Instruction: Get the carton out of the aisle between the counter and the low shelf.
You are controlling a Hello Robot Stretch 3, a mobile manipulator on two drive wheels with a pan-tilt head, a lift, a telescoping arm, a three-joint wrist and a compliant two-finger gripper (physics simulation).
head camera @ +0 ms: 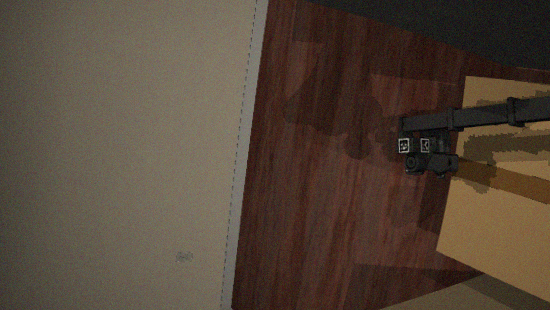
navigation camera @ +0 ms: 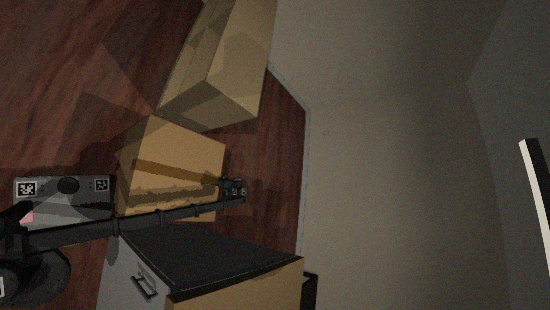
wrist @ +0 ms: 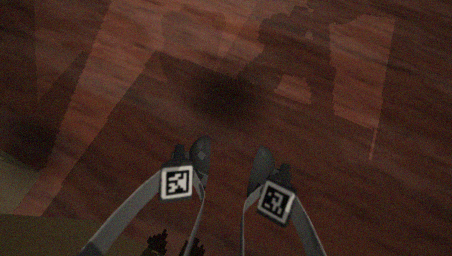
Note:
I see my gripper [wrist: 231,158], a tan carton [head camera: 489,222], a low shelf [navigation camera: 217,79] and a grey-topped counter [navigation camera: 177,259].
The tan carton also shows in the navigation camera view [navigation camera: 163,166].

